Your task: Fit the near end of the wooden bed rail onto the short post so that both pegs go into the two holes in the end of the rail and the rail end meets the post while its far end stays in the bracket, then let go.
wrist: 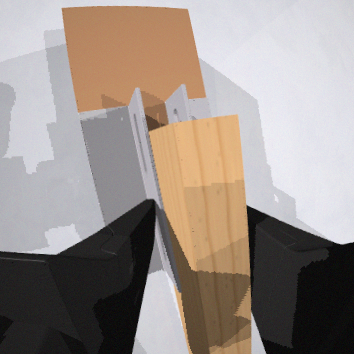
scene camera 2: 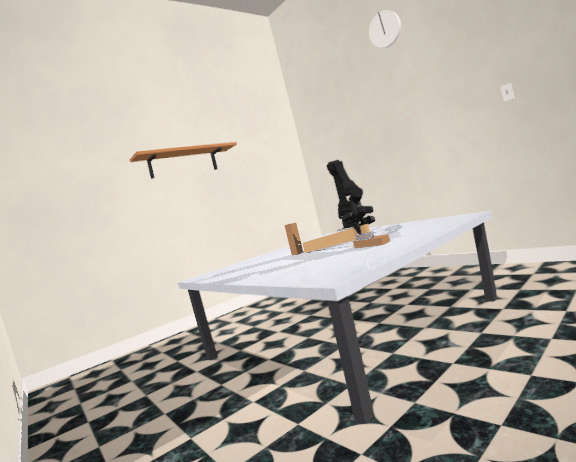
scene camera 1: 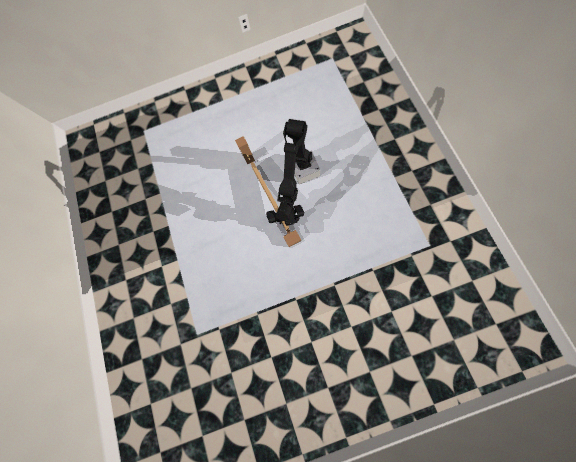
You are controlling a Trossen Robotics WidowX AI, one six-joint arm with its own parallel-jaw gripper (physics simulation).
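Seen in the pictures: gripper, fingertip midpoint: (wrist: 187, 206) (scene camera 2: 362, 234) (scene camera 1: 283, 223); arm's base, origin of the base link: (scene camera 2: 349, 226) (scene camera 1: 303, 163).
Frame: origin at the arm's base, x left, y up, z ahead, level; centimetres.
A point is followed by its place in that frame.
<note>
The pale wooden rail (scene camera 1: 265, 187) {x 5.5, y 0.0, z 24.2 cm} (scene camera 2: 327, 241) {x 5.5, y -3.1, z 25.3 cm} (wrist: 215, 150) {x 29.8, y 2.4, z 20.7 cm} runs from beside an upright brown post (scene camera 1: 242, 144) {x -17.0, y 10.0, z 27.7 cm} (scene camera 2: 291, 235) {x -17.4, y 3.5, z 30.2 cm} to a metal bracket (wrist: 138, 122) {x 31.5, y -2.3, z 19.6 cm} at a low brown block (scene camera 1: 292, 238) {x 36.3, y -4.4, z 20.0 cm} (scene camera 2: 375, 241) {x 36.3, y -5.9, z 23.9 cm} (wrist: 132, 55) {x 35.8, y -4.4, z 19.8 cm}. My gripper (scene camera 1: 286, 223) {x 27.3, y -2.2, z 21.7 cm} (scene camera 2: 356, 230) {x 27.3, y -2.2, z 21.7 cm} (wrist: 187, 206) {x 27.3, y -2.2, z 21.7 cm} is shut on the rail near its bracket end. In the wrist view that end overlaps the right flange; the left flange runs along the rail's left side. How deep the end sits is hidden. At the post, the other end looks close to the face; pegs and holes cannot be made out.
The parts stand on a white table (scene camera 1: 225, 280) {x 44.7, y -7.9, z 61.8 cm} (scene camera 2: 280, 277) {x 24.6, y -8.0, z 73.5 cm}. The arm's base (scene camera 1: 307, 175) {x 6.9, y -1.1, z 0.4 cm} stands to the right of the rail in scene camera 1, and the arm reaches over the rail. A wall shelf (scene camera 2: 185, 151) hangs away from the table.
</note>
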